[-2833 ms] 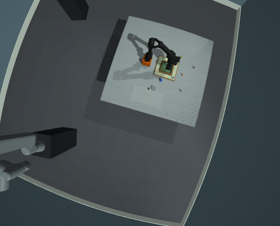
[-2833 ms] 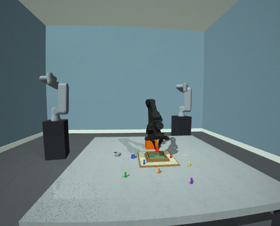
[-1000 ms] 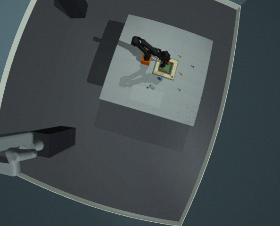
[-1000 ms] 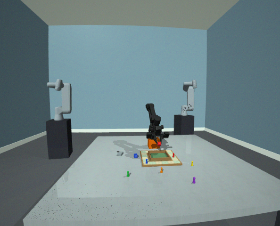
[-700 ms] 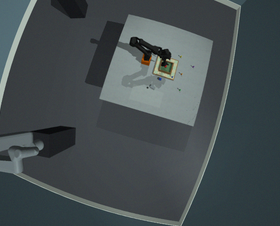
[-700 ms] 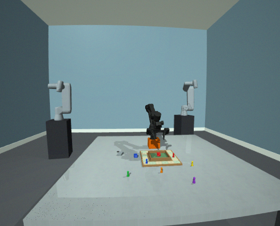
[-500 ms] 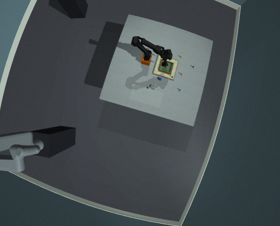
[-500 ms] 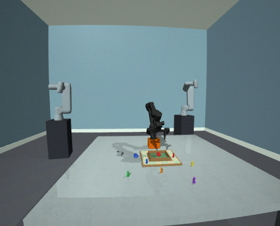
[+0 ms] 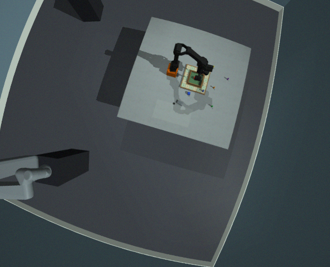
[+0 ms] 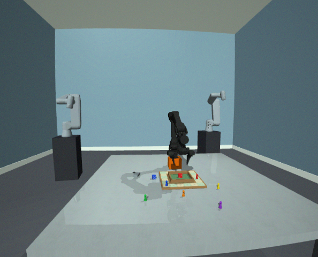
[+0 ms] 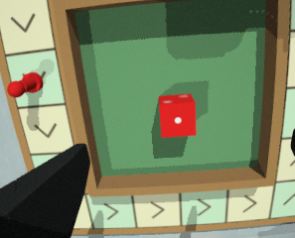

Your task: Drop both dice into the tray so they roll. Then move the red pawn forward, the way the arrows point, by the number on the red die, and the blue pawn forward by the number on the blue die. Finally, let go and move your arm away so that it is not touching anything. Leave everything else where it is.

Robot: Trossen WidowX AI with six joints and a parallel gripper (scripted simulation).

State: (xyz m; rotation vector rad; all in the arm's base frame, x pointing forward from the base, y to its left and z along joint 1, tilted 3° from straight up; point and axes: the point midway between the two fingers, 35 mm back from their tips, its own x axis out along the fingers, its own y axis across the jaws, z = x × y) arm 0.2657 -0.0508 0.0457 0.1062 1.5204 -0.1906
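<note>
Right now my gripper tip is 180 mm to the left of the blue die, 90 mm above it and 70 mm past it. Also, from my gripper tip: green tray (100 mm below); red die (80 mm below, 10 mm behind); red pawn (110 mm to the left, 80 mm below, 40 mm ahead).
</note>
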